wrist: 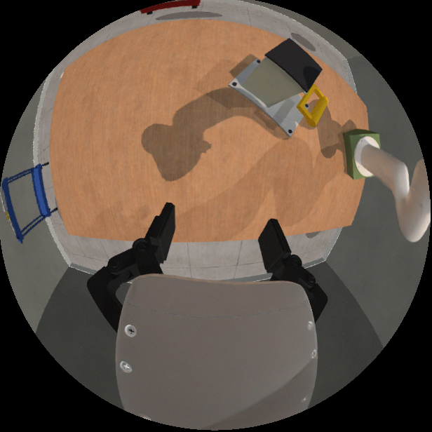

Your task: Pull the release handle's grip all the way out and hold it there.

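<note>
The release handle's yellow grip is a squared loop on the right side of a box unit. The unit has a black top, a beige-grey body and a light grey base plate with dark bolts, and it stands on the table at the upper right of the view. My gripper is open with nothing between its fingers, at the lower middle of the view. It is well apart from the yellow grip. How far out the grip stands cannot be told from this view.
The wooden table carries arm-shaped shadows. The white robot arm rises from a green mount at the right edge, close to the yellow grip. A blue frame cart stands on the floor at the left. Part of a red cabinet shows at the top.
</note>
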